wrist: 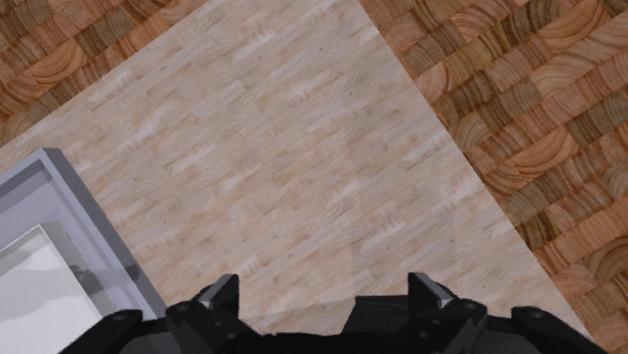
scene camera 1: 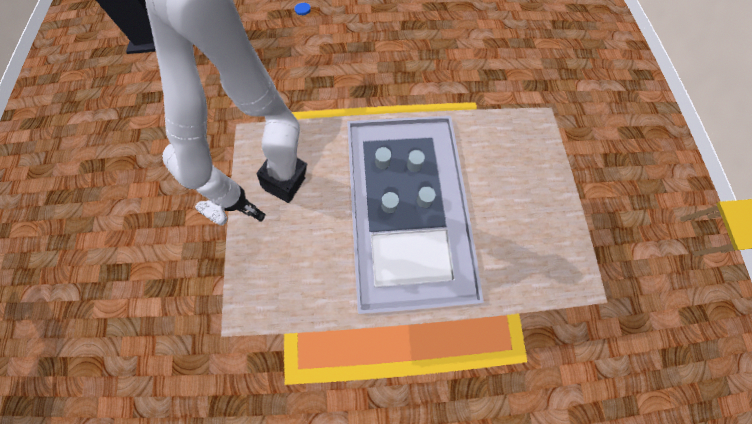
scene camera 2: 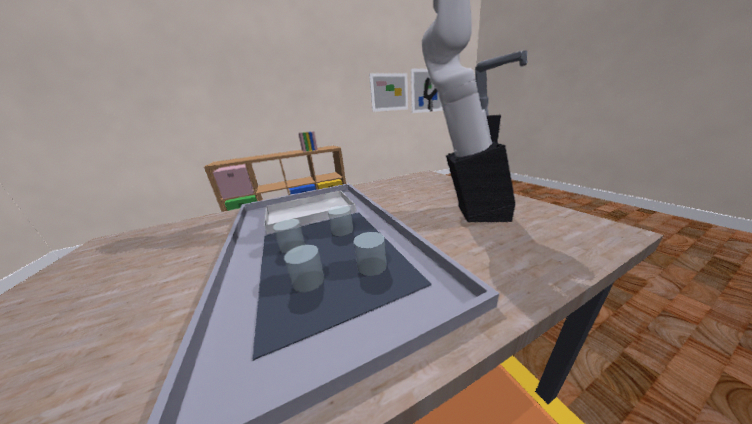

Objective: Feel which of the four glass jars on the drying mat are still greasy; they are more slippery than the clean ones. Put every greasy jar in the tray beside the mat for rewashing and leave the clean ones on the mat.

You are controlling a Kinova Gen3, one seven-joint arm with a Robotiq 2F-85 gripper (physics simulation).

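Places are measured from the arm's base along level axes (x back, y right, z up), in millimetres.
Pixels of known places: gripper, between the fingertips: [wrist: 323,292]; arm's base, origin of its link: [scene camera 1: 282,168] [scene camera 2: 471,150].
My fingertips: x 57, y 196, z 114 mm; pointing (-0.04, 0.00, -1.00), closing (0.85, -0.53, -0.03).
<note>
Ahead of a thing's pixels: the offset from my fingertips to its middle. Level surfaces: height alone.
Four clear glass jars stand upright on the dark drying mat @(dz -307 mm) [scene camera 1: 379,221] [scene camera 2: 284,323]: one jar @(dx -427, dy -303, dz -273 mm) [scene camera 1: 382,156] [scene camera 2: 370,253], a second jar @(dx -562, dy -284, dz -273 mm) [scene camera 1: 416,160] [scene camera 2: 303,268], and nearer the tray a third jar @(dx -443, dy -104, dz -273 mm) [scene camera 1: 389,201] [scene camera 2: 341,221] and a fourth jar @(dx -588, dy -121, dz -273 mm) [scene camera 1: 426,196] [scene camera 2: 289,237]. The white tray @(dx -514, dy +113, dz -295 mm) [scene camera 1: 410,263] [scene camera 2: 305,211] [wrist: 40,305] beside the mat holds no jar. My gripper [scene camera 1: 261,216] [wrist: 323,292] is open and empty, high over the table's left part, well left of the mat in scene camera 1. Greasy and clean jars look alike.
A grey raised-rim surround [scene camera 1: 354,210] [scene camera 2: 210,294] [wrist: 95,200] encloses mat and tray. The black arm base [scene camera 1: 281,184] [scene camera 2: 483,184] [wrist: 375,312] stands on the wooden table @(dz -312 mm) [scene camera 1: 531,210] [scene camera 2: 131,263] [wrist: 280,165], left of the surround in scene camera 1.
</note>
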